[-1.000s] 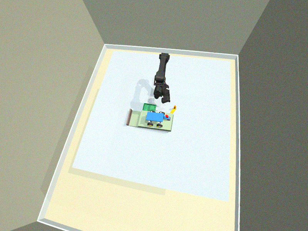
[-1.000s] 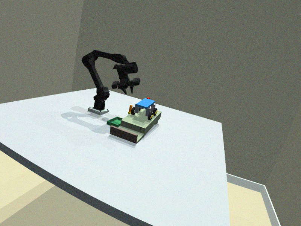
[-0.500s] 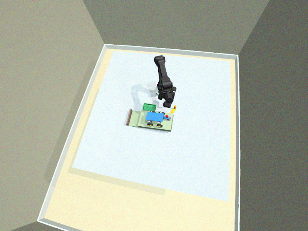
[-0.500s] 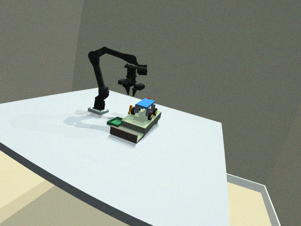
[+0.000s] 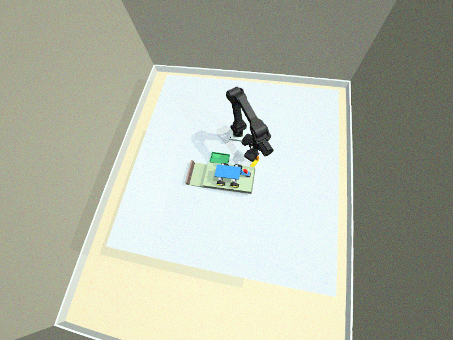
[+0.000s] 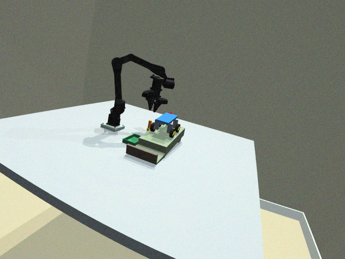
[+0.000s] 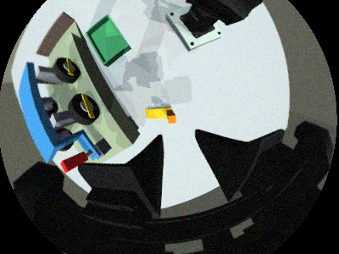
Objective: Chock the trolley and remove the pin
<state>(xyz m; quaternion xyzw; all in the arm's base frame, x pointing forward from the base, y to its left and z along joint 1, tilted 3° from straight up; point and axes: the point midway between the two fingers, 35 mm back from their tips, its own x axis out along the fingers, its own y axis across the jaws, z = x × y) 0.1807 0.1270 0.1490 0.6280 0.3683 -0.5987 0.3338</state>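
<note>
The yellow chock is 110 mm below my gripper tip, 20 mm ahead of it and 10 mm to the right of it. The rest, counted from my gripper tip: blue-topped trolley: 150 mm to the right, 140 mm ahead, 20 mm below; red-headed stop pin: 130 mm ahead, 50 mm to the right; green ramp: 160 mm to the right, 140 mm ahead, 80 mm below.
</note>
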